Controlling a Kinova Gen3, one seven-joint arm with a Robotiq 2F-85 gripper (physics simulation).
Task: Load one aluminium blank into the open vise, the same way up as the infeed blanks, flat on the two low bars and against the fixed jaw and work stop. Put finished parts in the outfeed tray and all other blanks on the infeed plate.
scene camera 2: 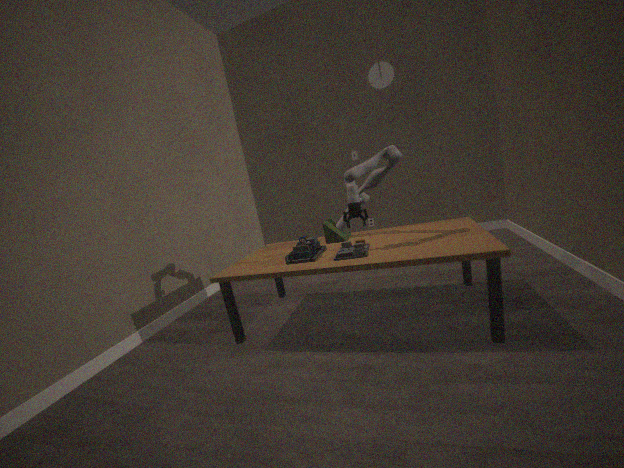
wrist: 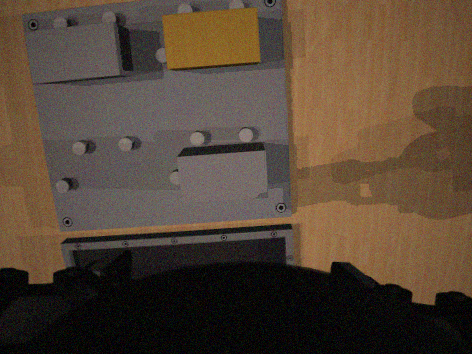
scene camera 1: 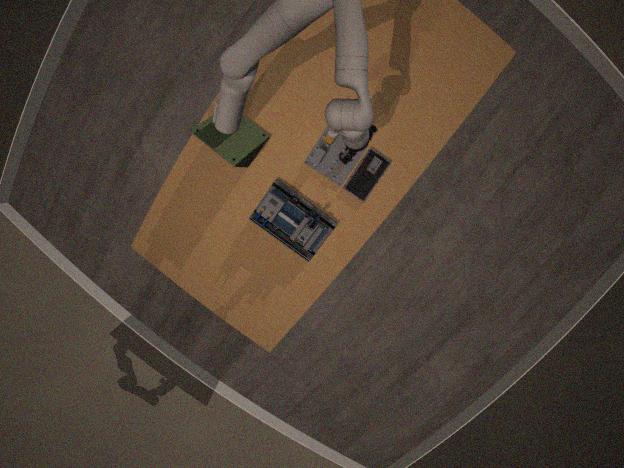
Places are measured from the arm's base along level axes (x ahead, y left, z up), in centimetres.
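Pixels of known places: gripper, fingertip midpoint: (scene camera 2: 356, 227); arm's base, origin of the base link: (scene camera 2: 340, 228) (scene camera 1: 226, 124).
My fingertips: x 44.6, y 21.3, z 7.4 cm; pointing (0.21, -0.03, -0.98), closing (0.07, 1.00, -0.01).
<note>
Ahead of a thing's pixels: the offset from my fingertips to its top centre. Level surfaces: height alone.
The grey infeed plate {dx -5.6, dy -5.5, dz -14.0 cm} (wrist: 175, 102) (scene camera 1: 331, 163) with its pegs fills the upper wrist view. One grey aluminium blank {dx -1.9, dy -0.7, dz -10.5 cm} (wrist: 222, 172) lies on it at the middle right against pegs. A second grey blank {dx -10.2, dy -10.5, dz -10.5 cm} (wrist: 88, 53) lies at the upper left, and a yellow block {dx -10.9, dy -1.4, dz -10.5 cm} (wrist: 210, 36) (scene camera 1: 329, 137) at the top. The dark outfeed tray (wrist: 182, 240) (scene camera 1: 357, 186) lies beside the plate, with a pale part {dx +8.5, dy +0.1, dz -10.8 cm} (scene camera 1: 375, 164) in it. The vise {dx -2.9, dy -36.0, dz -5.0 cm} (scene camera 1: 293, 220) (scene camera 2: 305, 251) stands apart from them. My gripper (wrist: 230, 279) (scene camera 1: 352, 150) (scene camera 2: 355, 218) is open and empty, hanging above the plate and tray.
The arm's green base (scene camera 1: 233, 139) (scene camera 2: 332, 231) stands on the wooden table {dz -14.8 cm} (scene camera 1: 449, 70) (scene camera 2: 431, 243) behind the vise. Bare table wood (wrist: 350, 88) lies to the right of the plate in the wrist view.
</note>
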